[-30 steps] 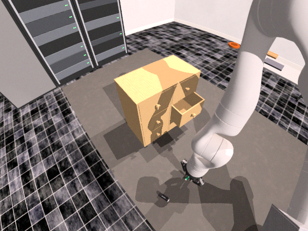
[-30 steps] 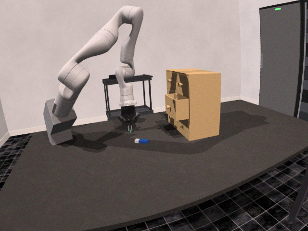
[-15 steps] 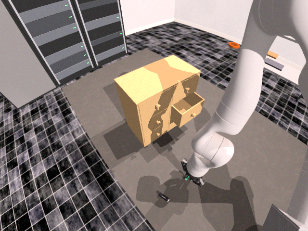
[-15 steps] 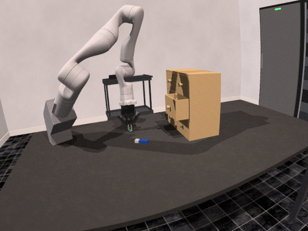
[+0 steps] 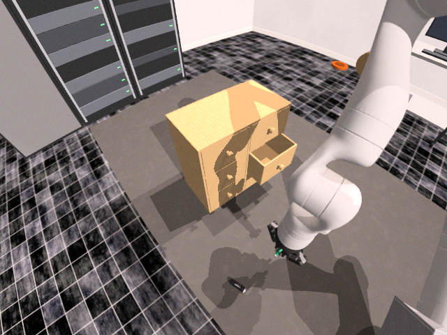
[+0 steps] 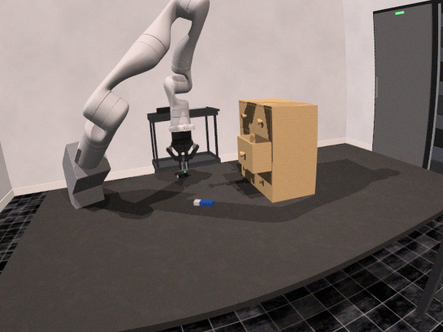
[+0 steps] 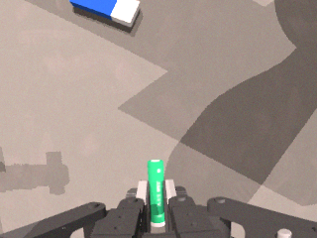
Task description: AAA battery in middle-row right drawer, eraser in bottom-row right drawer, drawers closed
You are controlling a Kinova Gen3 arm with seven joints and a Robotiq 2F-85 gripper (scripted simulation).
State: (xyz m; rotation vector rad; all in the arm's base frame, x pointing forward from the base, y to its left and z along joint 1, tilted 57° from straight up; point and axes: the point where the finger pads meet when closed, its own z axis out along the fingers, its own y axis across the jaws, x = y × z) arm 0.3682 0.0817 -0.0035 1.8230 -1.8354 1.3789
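The white eraser lies 17 cm to the right of my hand and 9 cm below it. The rest, counted from my hand: green AAA battery (2 cm below); then dark AAA battery (3 cm ahead, 14 cm to the left, 9 cm below).
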